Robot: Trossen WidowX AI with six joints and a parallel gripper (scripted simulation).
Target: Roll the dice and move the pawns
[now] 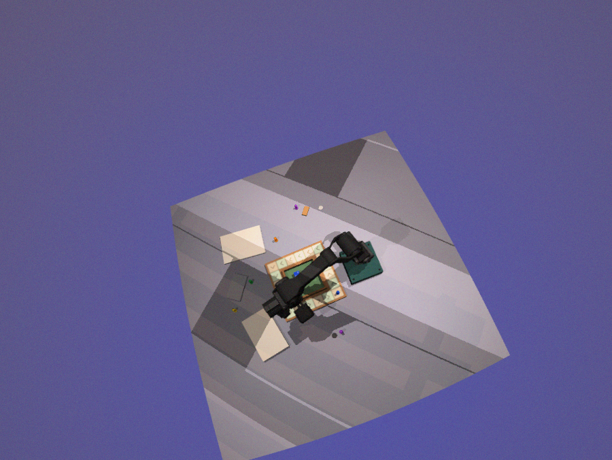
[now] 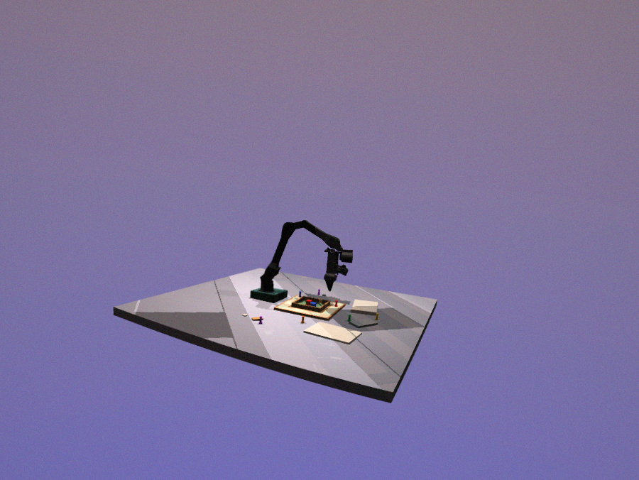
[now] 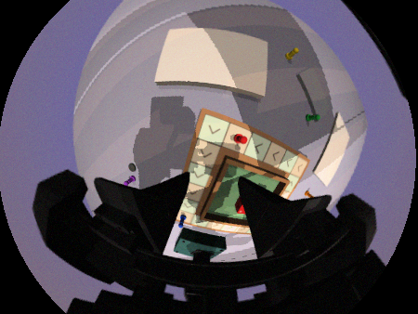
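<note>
My gripper tip is 180 mm past the blue pawn, 20 mm to the left of it and 60 mm above it. The rest, counted from my gripper tip: green pawn 200 mm ahead, 150 mm to the right, 70 mm below; then red pawn 50 mm ahead, 20 mm to the right, 60 mm below; then green tray 40 mm behind, 110 mm to the right, 80 mm below.
</note>
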